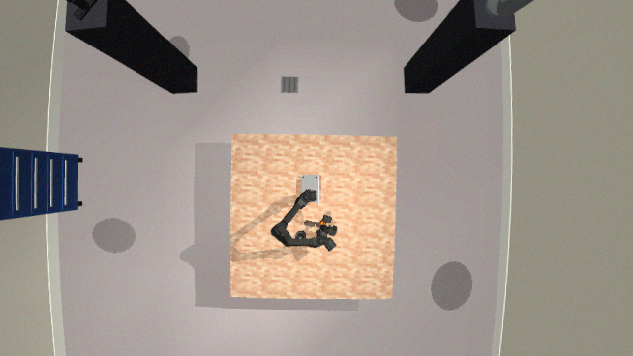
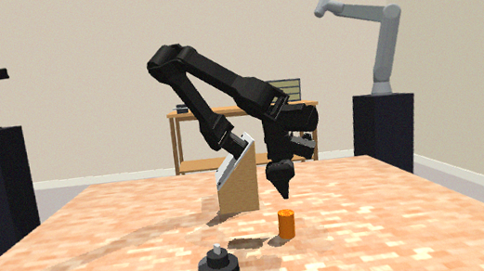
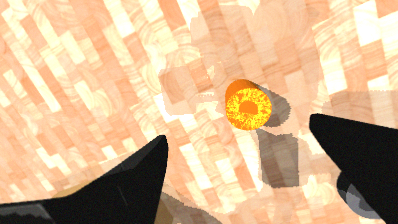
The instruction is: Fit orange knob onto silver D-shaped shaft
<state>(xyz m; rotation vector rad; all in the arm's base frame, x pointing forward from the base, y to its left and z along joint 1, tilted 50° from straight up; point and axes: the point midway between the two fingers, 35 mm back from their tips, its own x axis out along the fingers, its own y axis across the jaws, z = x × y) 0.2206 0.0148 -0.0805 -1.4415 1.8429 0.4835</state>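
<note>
Now: gripper tip 70 mm above the orange knob, 10 mm to the left of it and 10 mm short of it. The rest, counted from my gripper tip: round pedestal 190 mm to the right, 120 mm ahead, 80 mm below.
</note>
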